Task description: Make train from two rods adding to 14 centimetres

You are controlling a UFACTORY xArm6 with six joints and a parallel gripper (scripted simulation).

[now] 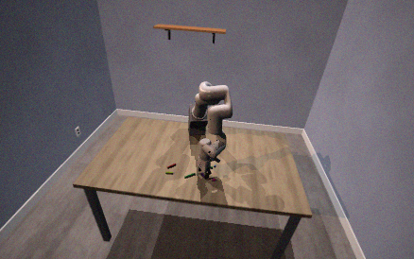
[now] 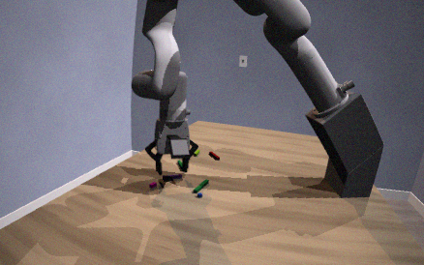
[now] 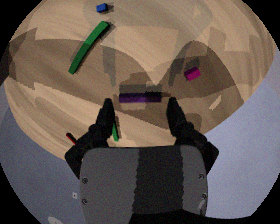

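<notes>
Now: the purple rod 3 cm below my hand. Round my hand: magenta rod (1 cm ahead, 8 cm to the left, 3 cm below); then blue rod (13 cm behind, 4 cm to the left, 3 cm below); then lime rod (7 cm ahead, 24 cm to the right, 3 cm below).
</notes>
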